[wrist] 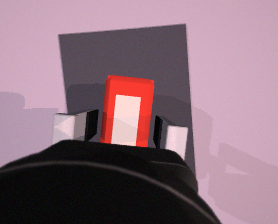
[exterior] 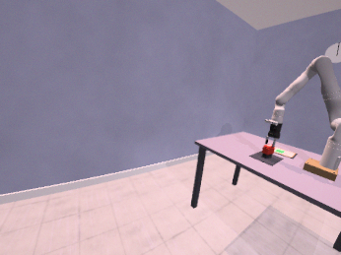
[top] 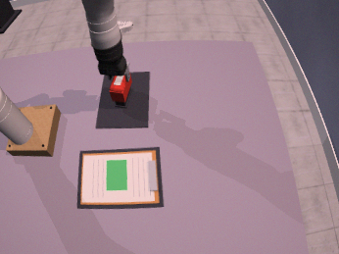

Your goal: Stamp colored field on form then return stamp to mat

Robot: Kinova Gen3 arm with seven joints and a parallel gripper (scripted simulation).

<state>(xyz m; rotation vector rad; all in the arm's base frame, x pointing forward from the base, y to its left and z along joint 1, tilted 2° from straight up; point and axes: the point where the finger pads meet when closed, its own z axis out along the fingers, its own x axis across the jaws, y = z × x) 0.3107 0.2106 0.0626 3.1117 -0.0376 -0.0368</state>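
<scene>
Now: hand 7 cm above the stamp. Also, from my hand: mat: 12 cm below; then clipboard: 27 cm to the right, 12 cm below, 6 cm ahead.
</scene>
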